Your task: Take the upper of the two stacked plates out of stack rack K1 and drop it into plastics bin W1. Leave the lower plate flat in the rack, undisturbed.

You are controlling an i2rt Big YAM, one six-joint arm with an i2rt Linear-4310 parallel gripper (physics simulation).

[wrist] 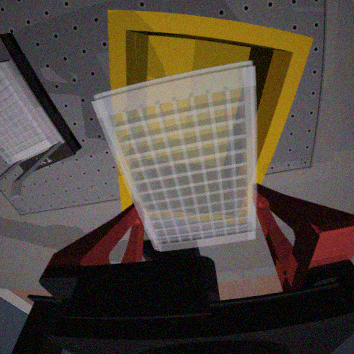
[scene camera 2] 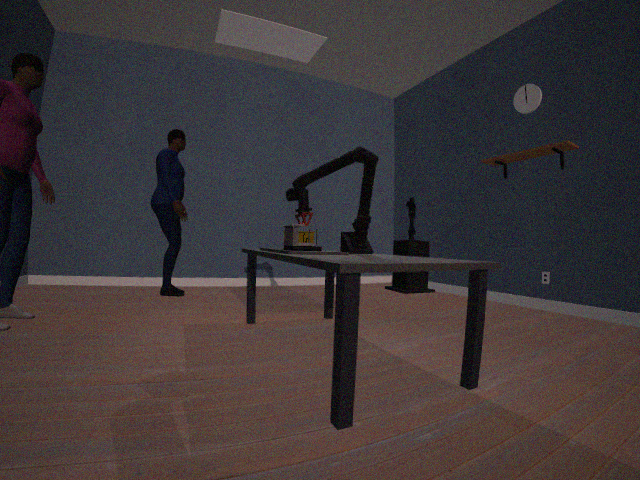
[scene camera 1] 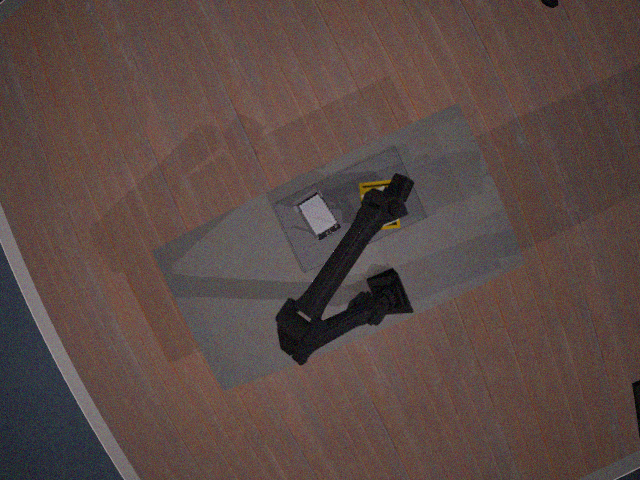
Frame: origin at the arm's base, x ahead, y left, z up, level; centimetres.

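Seen in the pictures: gripper, between the fingertips: point(wrist: 195, 198) point(scene camera 2: 304, 226); arm's base, origin of its link: point(scene camera 2: 357, 241) point(scene camera 1: 388, 295).
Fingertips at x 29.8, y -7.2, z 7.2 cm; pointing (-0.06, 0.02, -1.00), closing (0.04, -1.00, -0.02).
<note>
Offsets run from my fingertips to a thing's top centre. Level surfaces: height alone.
My gripper point(wrist: 195, 198) point(scene camera 2: 303, 218) is shut on a clear gridded plate {dx +2.2, dy +0.1, dz +1.5 cm} point(wrist: 185, 155), with its red fingers at the plate's two long sides. The plate looks roughly level and is over the yellow bin W1 {dx +2.9, dy -0.5, dz -3.0 cm} point(wrist: 210, 22) point(scene camera 1: 391, 225) point(scene camera 2: 310, 237); the bin's yellow shows through it. The exact height above the rim is hard to tell. The other plate {dx +7.8, dy +21.6, dz -9.1 cm} point(wrist: 22, 112) point(scene camera 1: 317, 213) lies flat in the black stack rack K1 {dx +7.2, dy +21.4, dz -1.0 cm} point(wrist: 42, 92) point(scene camera 1: 329, 231), left of the bin in the wrist view. In scene camera 1 the arm hides the gripper and part of the bin.
The rack and bin stand on a grey perforated board point(wrist: 200, 10) point(scene camera 1: 297, 253) on the grey table {dz -14.3 cm} point(scene camera 1: 206, 330) point(scene camera 2: 403, 262). The arm's base point(scene camera 1: 395, 291) point(scene camera 2: 355, 241) stands on the table. Two people point(scene camera 2: 170, 196) point(scene camera 2: 18, 134) stand at the left of scene camera 2.
</note>
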